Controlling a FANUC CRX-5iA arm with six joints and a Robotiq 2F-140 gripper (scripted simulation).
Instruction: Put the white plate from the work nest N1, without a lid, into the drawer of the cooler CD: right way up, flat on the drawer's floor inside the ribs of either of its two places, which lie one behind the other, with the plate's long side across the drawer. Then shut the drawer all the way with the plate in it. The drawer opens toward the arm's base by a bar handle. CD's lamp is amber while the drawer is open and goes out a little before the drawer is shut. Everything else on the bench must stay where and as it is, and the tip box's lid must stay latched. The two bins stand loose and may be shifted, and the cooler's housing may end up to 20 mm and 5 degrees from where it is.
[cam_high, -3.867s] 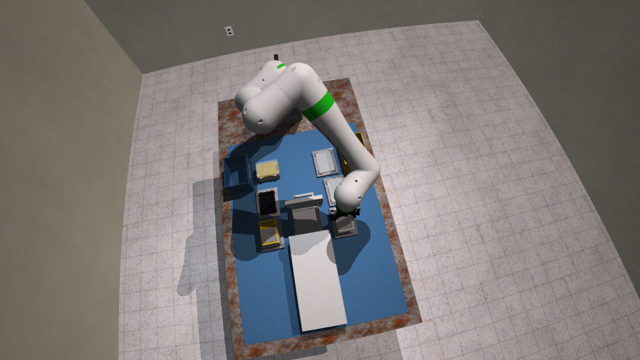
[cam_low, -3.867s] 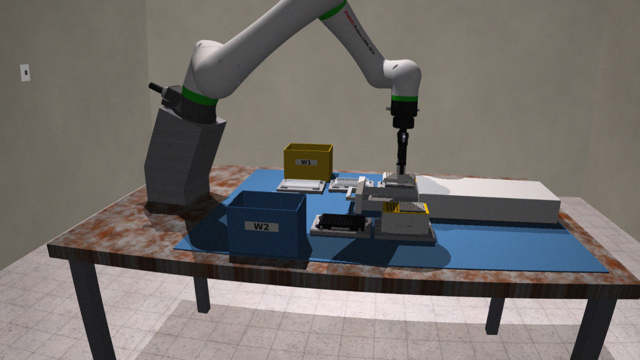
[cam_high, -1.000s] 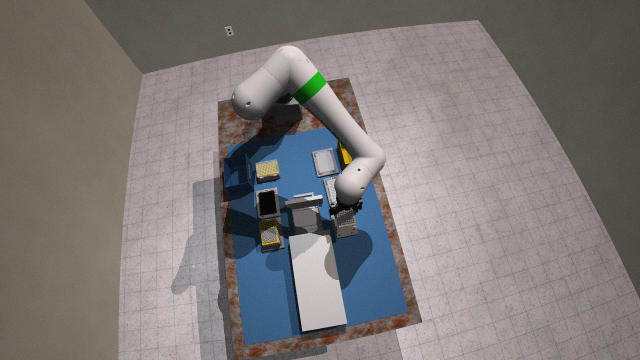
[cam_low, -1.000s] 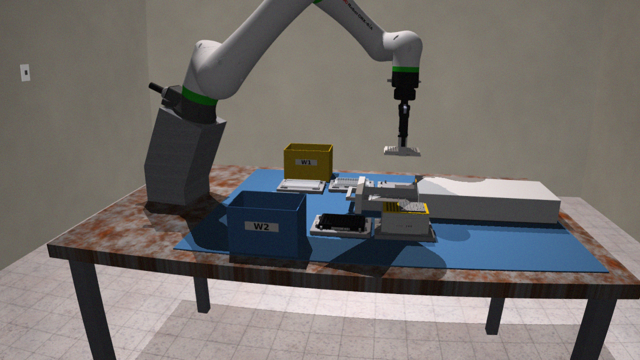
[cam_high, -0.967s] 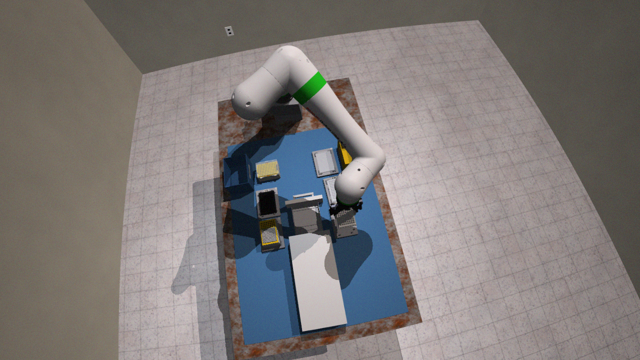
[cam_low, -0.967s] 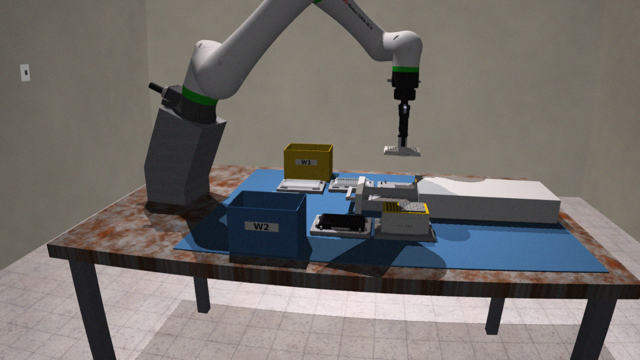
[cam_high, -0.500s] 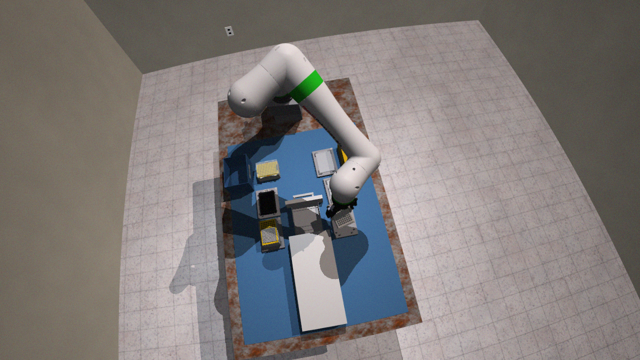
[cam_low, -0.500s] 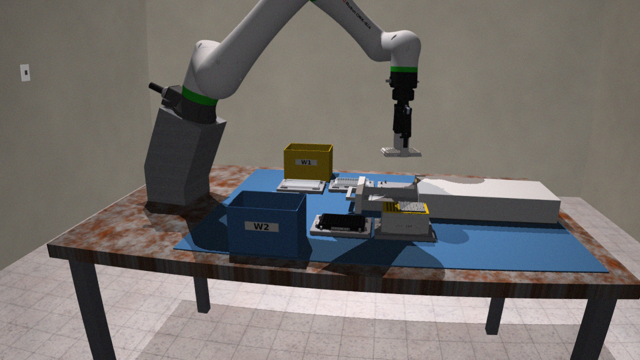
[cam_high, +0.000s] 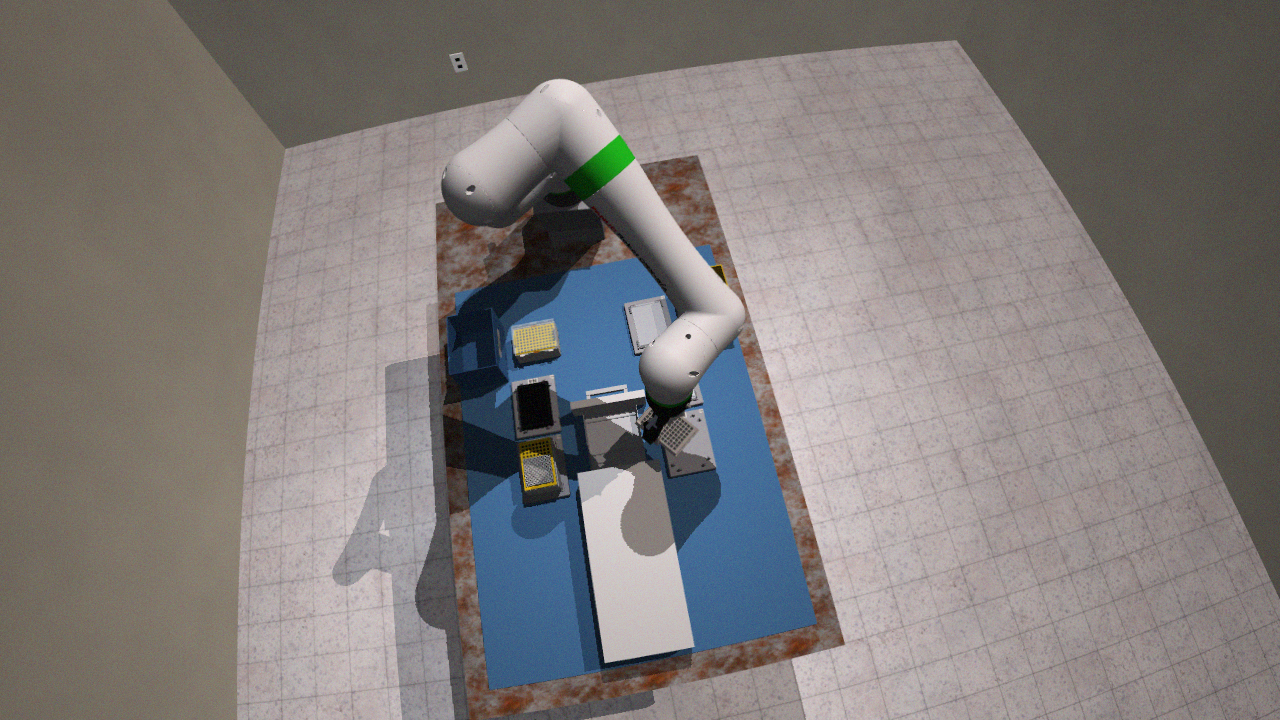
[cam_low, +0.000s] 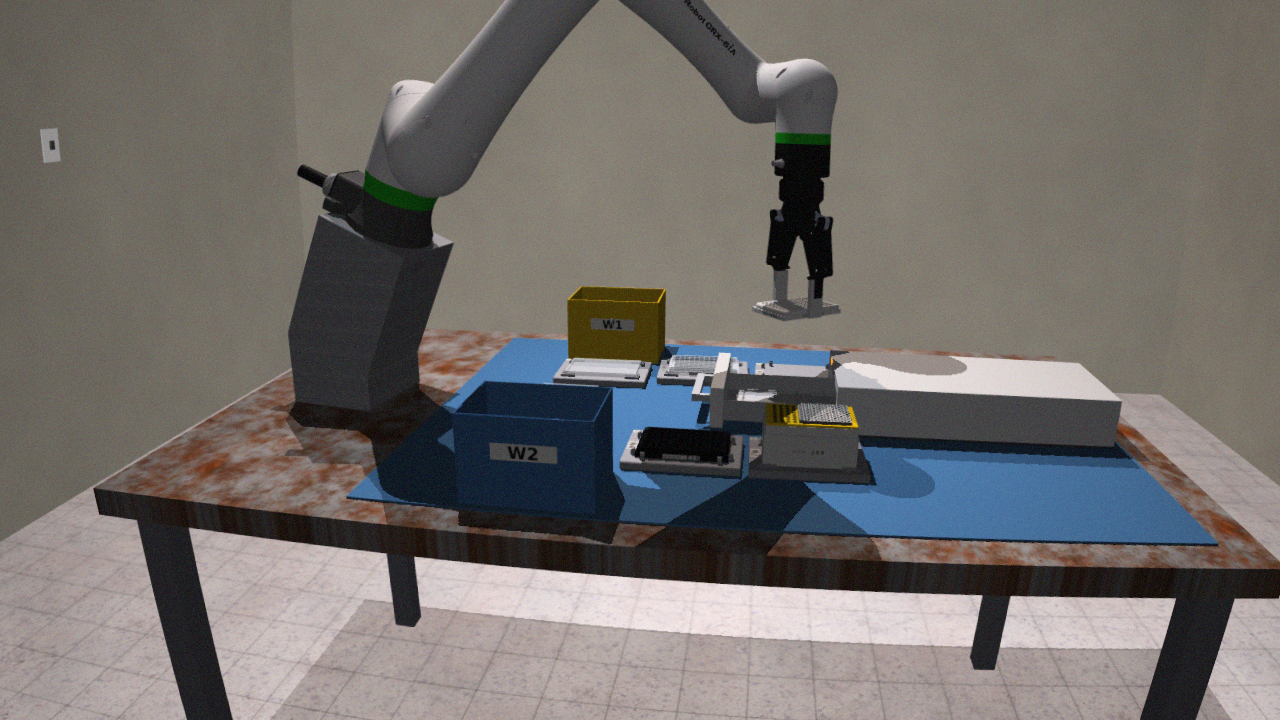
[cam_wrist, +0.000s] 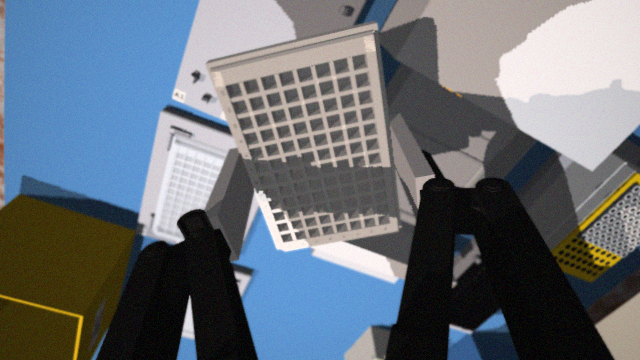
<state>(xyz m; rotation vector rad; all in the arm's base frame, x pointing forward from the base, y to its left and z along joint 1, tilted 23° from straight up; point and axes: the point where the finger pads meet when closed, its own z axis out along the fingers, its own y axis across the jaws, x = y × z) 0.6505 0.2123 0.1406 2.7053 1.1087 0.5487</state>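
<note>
My gripper is now 10 mm short of the grey drawer, 130 mm to the left of it and 140 mm above it. The rest, counted from my hand: cooler CD: 140 mm ahead, 120 mm to the right, 130 mm below; grey nest N1: 10 mm ahead, 50 mm to the left, 160 mm below; white plate: 20 mm below.
</note>
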